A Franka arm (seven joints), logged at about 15 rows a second.
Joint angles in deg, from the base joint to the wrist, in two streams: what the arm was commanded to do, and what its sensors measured. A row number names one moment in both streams.
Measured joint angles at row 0:
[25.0 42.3 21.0 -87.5 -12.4 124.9 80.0]
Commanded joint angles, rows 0 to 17:
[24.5 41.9 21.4 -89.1 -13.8 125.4 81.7]
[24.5 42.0 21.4 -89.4 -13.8 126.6 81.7]
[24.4 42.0 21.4 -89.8 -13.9 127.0 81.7]
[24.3 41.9 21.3 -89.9 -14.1 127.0 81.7]
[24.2 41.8 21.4 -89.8 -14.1 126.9 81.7]
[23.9 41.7 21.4 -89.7 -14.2 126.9 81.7]
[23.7 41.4 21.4 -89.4 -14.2 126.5 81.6]
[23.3 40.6 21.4 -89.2 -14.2 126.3 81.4]
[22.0 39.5 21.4 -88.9 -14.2 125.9 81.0]
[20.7 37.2 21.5 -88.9 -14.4 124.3 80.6]
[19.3 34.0 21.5 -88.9 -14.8 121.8 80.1]
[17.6 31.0 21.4 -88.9 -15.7 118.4 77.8]
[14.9 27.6 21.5 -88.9 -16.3 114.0 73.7]
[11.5 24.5 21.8 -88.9 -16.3 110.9 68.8]
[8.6 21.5 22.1 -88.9 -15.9 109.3 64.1]
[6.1 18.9 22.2 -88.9 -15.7 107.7 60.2]
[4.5 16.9 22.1 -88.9 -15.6 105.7 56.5]
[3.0 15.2 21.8 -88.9 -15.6 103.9 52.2]
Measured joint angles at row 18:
[6.4 20.1 20.8 -85.4 -15.3 105.7 58.3]
